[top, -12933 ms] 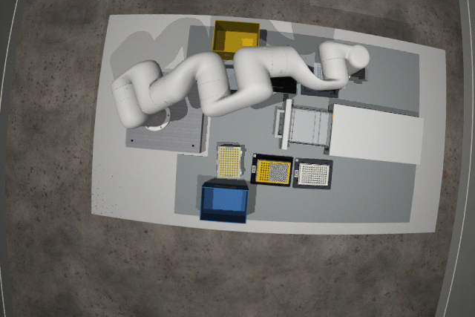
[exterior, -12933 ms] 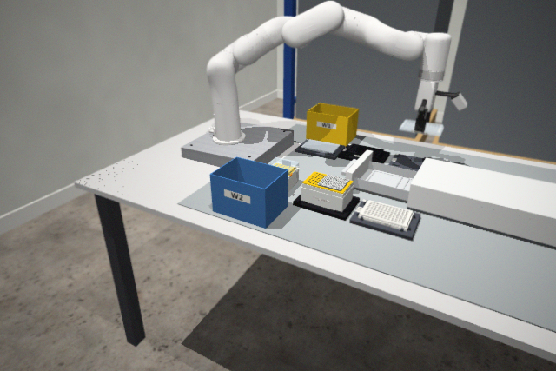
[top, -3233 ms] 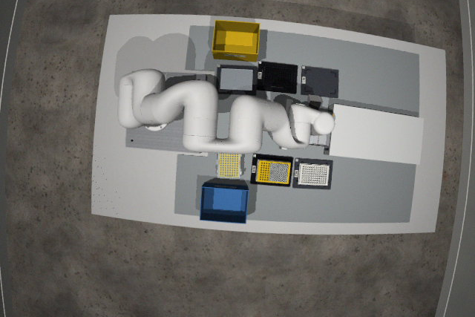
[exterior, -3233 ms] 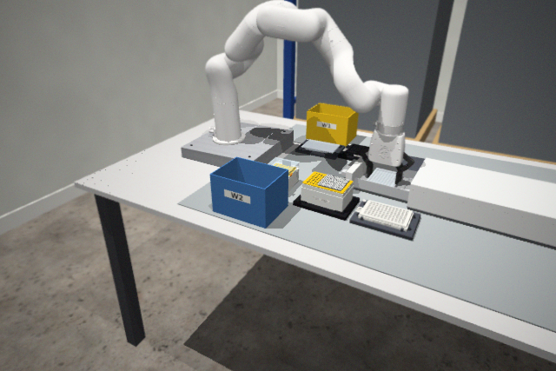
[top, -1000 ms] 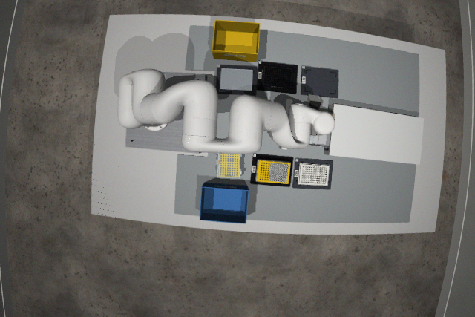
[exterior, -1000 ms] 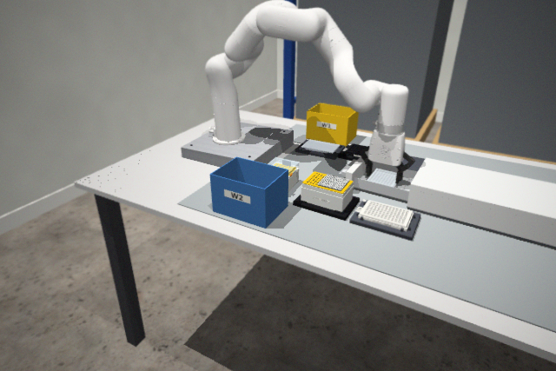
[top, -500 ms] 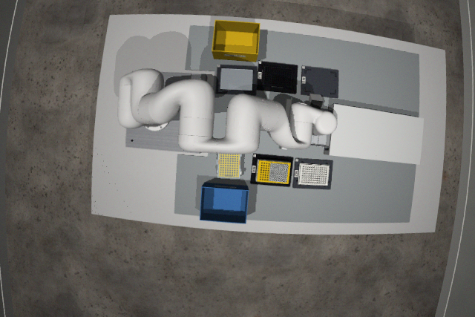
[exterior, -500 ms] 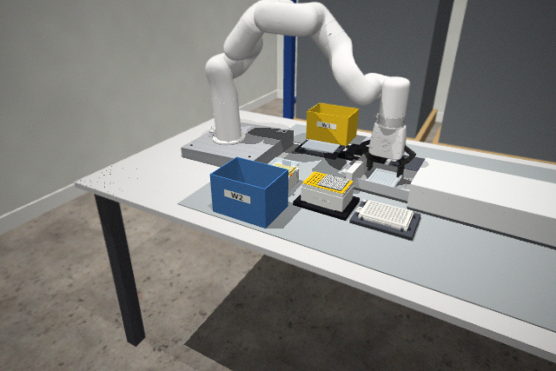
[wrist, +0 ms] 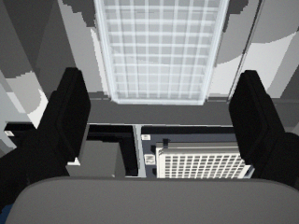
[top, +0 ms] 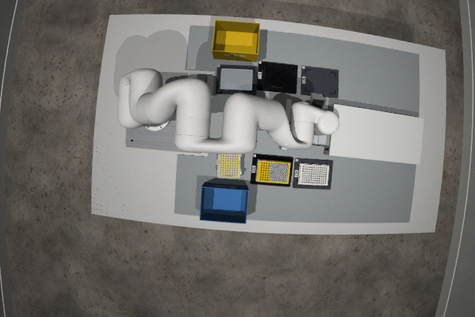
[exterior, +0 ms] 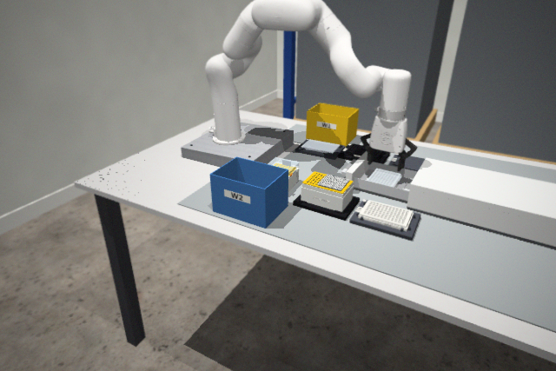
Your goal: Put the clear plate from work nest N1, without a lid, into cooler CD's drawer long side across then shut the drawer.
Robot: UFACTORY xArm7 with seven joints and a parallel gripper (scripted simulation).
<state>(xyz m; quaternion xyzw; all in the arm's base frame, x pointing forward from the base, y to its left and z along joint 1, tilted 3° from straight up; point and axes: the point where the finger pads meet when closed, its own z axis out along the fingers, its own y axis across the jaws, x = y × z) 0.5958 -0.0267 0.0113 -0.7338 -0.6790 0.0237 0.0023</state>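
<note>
Now: hand 60 mm above the clear plate. From my hand the other things lie so: drawer 50 mm below, 30 mm ahead; then white plate 190 mm to the right, 60 mm below, 50 mm ahead; then cooler CD 170 mm ahead, 50 mm below, 10 mm to the right.
</note>
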